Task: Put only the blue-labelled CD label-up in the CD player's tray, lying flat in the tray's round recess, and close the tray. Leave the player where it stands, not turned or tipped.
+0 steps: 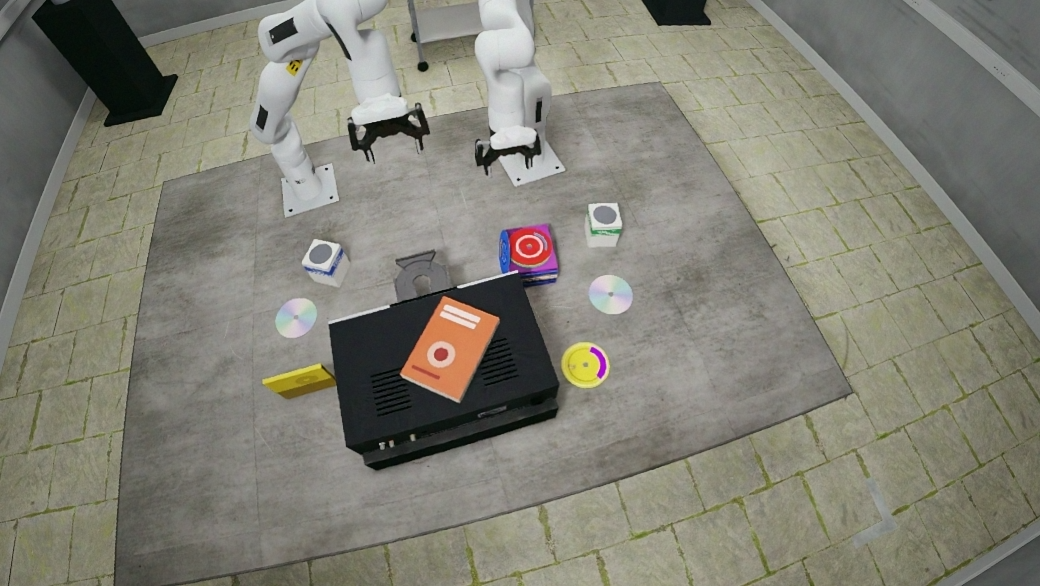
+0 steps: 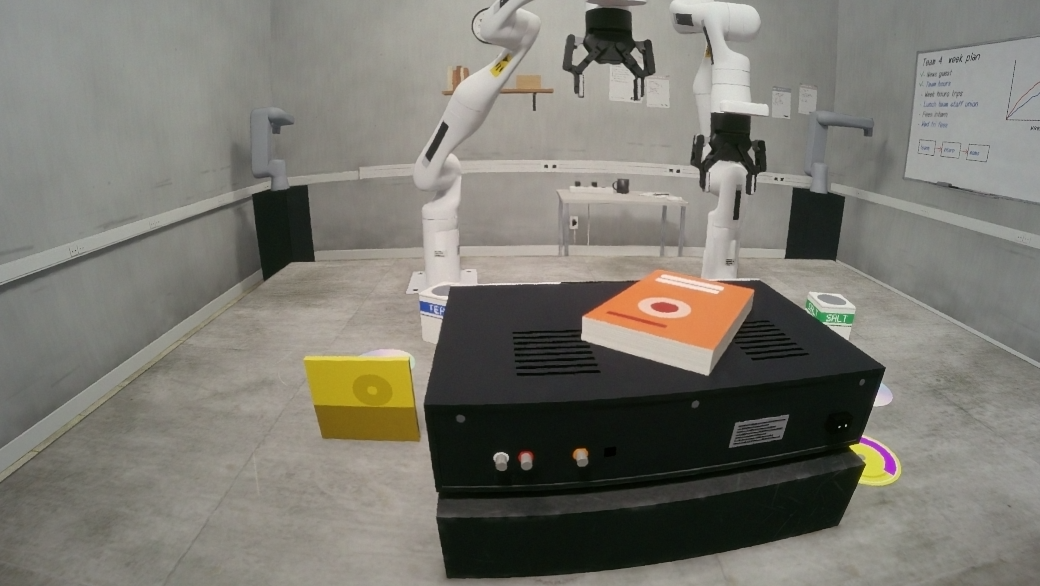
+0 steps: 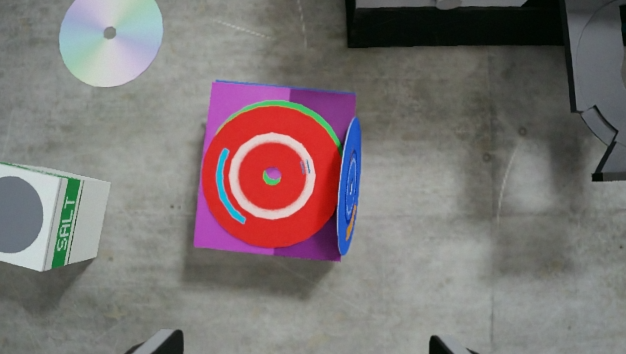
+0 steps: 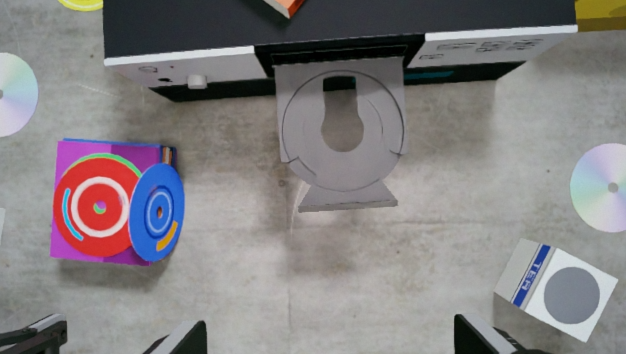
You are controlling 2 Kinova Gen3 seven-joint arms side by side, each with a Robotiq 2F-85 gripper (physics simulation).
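Frame: origin at the left arm's base, x ahead, y left, z up, level; metres.
Seen in the pictures: left gripper, fingertip midpoint: (image 1: 508, 171) (image 2: 727, 193) (image 4: 1, 325); right gripper, fingertip midpoint: (image 1: 396, 156) (image 2: 609, 98) (image 4: 330, 345); right arm's base, link origin: (image 1: 309, 189) (image 2: 443, 280).
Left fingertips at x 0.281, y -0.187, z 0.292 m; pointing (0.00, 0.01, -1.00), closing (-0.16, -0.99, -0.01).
A point is followed by its place in that frame.
The blue-labelled CD (image 1: 505, 251) {y -0.228, x 0.350, z 0.075 m} (image 3: 349, 186) {y -0.227, x 0.342, z 0.071 m} (image 4: 140, 220) {y -0.220, x 0.336, z 0.097 m} leans steeply against the side of a stack of cases (image 1: 549, 267) {y -0.143, x 0.440, z 0.073 m} (image 3: 225, 95) {y -0.133, x 0.435, z 0.073 m} (image 4: 135, 151) {y -0.218, x 0.418, z 0.073 m}, its label facing outward toward the tray side. A red-labelled CD (image 3: 320, 210) {y -0.200, x 0.326, z 0.075 m} (image 4: 100, 245) {y -0.157, x 0.314, z 0.075 m} lies on the stack over a green-edged disc. The player (image 1: 363, 342) {y -0.622, x 0.518, z 0.197 m} (image 2: 655, 444) {y -0.528, x 0.736, z 0.145 m} (image 4: 350, 15) {y -0.483, x 0.488, z 0.197 m} has its grey tray (image 1: 436, 275) {y -0.422, x 0.388, z 0.139 m} (image 3: 595, 95) {y -0.414, x 0.381, z 0.140 m} (image 4: 345, 170) {y -0.457, x 0.352, z 0.139 m} out, the recess empty. My left gripper (image 1: 509, 167) {y -0.187, x 0.281, z 0.292 m} (image 2: 728, 189) {y -0.187, x 0.281, z 0.292 m} (image 3: 306, 345) {y -0.187, x 0.281, z 0.292 m} is open above the floor behind the stack. My right gripper (image 1: 395, 154) {y -0.427, x 0.288, z 0.444 m} (image 2: 609, 96) {y -0.427, x 0.288, z 0.444 m} (image 4: 330, 334) {y -0.427, x 0.288, z 0.444 m} is open, high behind the tray.
An orange book (image 1: 465, 349) {y -0.428, x 0.627, z 0.221 m} (image 2: 676, 320) {y -0.480, x 0.652, z 0.221 m} lies on the player. A salt box (image 1: 603, 231) {y 0.043, x 0.394, z 0.074 m} and a tea box (image 1: 326, 263) {y -0.679, x 0.207, z 0.096 m} stand at either side. Two silver discs (image 1: 622, 294) {y 0.026, x 0.557, z 0.002 m} (image 1: 287, 327) {y -0.845, x 0.290, z 0.001 m}, a yellow disc (image 1: 574, 371) {y -0.192, x 0.698, z 0.001 m} and an upright yellow case (image 2: 363, 422) {y -0.818, x 0.495, z 0.030 m} are around the player.
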